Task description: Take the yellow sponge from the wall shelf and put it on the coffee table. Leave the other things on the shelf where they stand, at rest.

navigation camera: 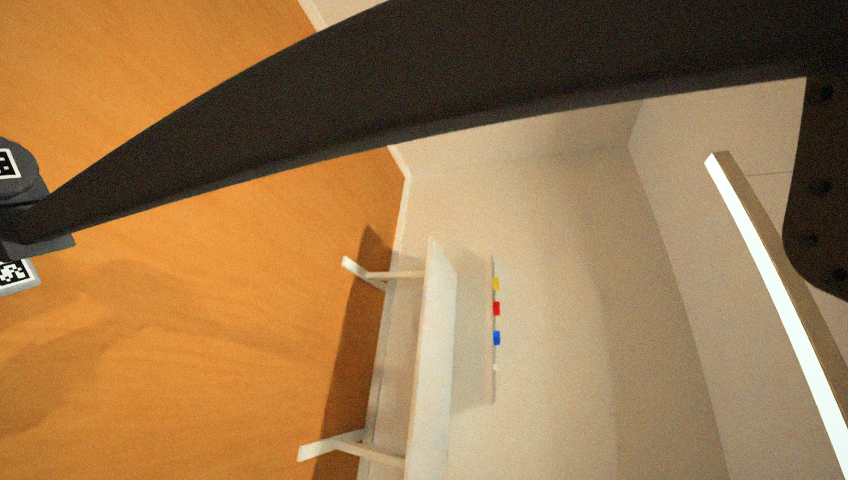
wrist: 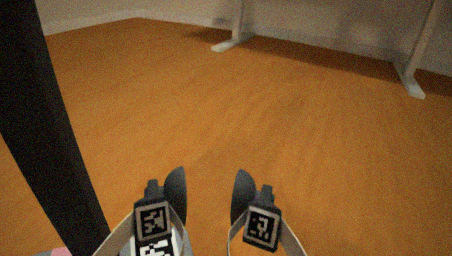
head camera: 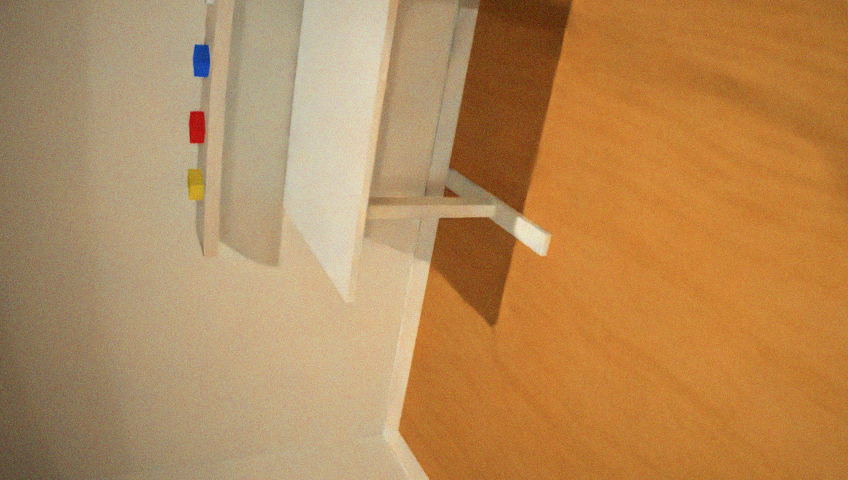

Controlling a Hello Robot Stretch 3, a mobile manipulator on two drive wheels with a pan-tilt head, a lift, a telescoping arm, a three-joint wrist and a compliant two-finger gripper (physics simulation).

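Observation:
The gripper shares the pictures with a white cabinet.

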